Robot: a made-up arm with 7 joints.
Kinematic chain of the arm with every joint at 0, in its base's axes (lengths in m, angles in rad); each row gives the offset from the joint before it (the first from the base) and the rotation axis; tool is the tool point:
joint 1: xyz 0 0 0.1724 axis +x
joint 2: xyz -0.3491 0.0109 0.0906 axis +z
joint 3: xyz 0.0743 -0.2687 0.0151 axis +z
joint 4: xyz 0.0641 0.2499 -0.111 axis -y
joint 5: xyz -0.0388 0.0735 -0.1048 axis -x
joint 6: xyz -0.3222 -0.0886 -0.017 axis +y
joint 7: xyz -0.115 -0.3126 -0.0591 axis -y
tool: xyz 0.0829 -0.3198 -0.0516
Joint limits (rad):
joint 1: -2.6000..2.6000
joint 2: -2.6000..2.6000
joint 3: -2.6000..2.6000
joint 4: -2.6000..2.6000
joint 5: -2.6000..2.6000
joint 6: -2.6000..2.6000
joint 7: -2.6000..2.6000
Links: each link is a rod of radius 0.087 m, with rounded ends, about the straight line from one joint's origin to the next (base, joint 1, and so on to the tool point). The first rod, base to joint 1, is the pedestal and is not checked.
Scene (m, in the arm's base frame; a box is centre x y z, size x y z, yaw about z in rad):
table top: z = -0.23
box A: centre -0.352 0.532 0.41 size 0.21 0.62 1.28 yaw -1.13
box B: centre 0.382 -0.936 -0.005 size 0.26 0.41 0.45 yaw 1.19
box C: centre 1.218 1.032 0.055 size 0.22 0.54 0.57 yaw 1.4
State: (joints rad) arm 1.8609 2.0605 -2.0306 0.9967 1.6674 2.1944 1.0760
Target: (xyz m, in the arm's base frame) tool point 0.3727 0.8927 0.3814
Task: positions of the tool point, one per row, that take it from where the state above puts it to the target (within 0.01 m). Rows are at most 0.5 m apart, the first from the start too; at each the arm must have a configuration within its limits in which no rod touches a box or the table.
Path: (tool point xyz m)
1: -0.5569 -0.0325 0.9995
2: -0.1838 0.1905 1.1042
3: 0.2361 0.4102 0.9712
4: 0.2819 0.6296 0.8263
5: 0.3275 0.7952 0.6231
6: 0.3727 0.8927 0.3814

